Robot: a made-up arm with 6 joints.
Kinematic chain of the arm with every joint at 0, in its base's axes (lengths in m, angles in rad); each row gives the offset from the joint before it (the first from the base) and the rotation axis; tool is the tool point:
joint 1: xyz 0 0 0.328 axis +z
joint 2: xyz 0 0 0 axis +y
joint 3: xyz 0 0 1.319 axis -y
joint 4: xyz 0 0 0 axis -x
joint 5: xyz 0.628 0 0 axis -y
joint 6: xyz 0 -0.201 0 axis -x
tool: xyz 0 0 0
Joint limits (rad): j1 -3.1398..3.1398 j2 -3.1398..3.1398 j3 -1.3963..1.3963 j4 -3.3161..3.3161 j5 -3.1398..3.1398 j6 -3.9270..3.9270
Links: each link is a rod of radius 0.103 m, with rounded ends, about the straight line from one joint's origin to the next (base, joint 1, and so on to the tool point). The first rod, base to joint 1, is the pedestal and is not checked.
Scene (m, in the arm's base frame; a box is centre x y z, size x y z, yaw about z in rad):
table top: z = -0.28
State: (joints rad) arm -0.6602 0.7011 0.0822 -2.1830 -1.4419 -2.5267
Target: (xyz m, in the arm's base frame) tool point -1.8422 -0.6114 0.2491
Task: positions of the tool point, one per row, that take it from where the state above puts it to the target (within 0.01 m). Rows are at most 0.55 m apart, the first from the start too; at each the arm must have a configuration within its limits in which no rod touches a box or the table.
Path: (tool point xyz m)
1: 0.9262 -1.0579 0.7799
2: 0.6467 -1.3841 0.7159
3: 0.2529 -1.6163 0.6463
4: -0.2180 -1.7157 0.5721
5: -0.7168 -1.6594 0.4942
6: -1.1882 -1.4430 0.4139
7: -1.5785 -1.0823 0.3317
8: -1.8422 -0.6113 0.2490

